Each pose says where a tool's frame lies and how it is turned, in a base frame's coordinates. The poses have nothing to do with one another.
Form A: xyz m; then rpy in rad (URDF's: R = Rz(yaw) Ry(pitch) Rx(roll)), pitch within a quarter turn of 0, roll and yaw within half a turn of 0.
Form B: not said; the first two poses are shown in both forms.
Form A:
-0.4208 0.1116 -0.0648 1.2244 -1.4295 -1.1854
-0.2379 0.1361 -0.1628 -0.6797 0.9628 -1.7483
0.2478 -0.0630 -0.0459 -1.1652 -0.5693 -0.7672
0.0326 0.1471 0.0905 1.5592 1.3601 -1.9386
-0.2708 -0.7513 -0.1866 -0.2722 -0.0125 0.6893
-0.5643 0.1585 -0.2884 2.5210 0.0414 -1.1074
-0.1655 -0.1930 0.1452 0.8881 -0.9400 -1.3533
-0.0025 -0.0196 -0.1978 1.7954 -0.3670 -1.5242
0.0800 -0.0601 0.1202 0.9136 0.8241 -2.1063
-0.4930 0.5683 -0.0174 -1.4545 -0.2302 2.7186
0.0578 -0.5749 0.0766 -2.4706 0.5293 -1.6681
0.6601 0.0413 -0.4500 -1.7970 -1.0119 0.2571
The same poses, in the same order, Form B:
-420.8 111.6 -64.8 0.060 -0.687 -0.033 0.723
-237.9 136.1 -162.8 0.145 0.507 -0.542 0.655
247.8 -63.0 -45.9 -0.577 -0.020 -0.443 0.685
32.6 147.1 90.5 -0.678 0.198 0.706 0.052
-270.8 -751.3 -186.6 -0.126 -0.052 0.334 0.933
-564.3 158.5 -288.4 0.813 -0.495 -0.177 0.249
-165.5 -193.0 145.2 0.043 -0.559 -0.352 0.750
-2.5 -19.6 -197.8 0.478 -0.613 -0.320 0.542
80.0 -60.1 120.2 0.512 -0.173 -0.802 0.253
-493.0 568.3 -17.4 -0.055 -0.664 0.710 0.230
57.8 -574.9 76.6 -0.549 0.733 -0.069 0.396
660.1 41.3 -450.0 -0.640 -0.387 -0.306 0.589

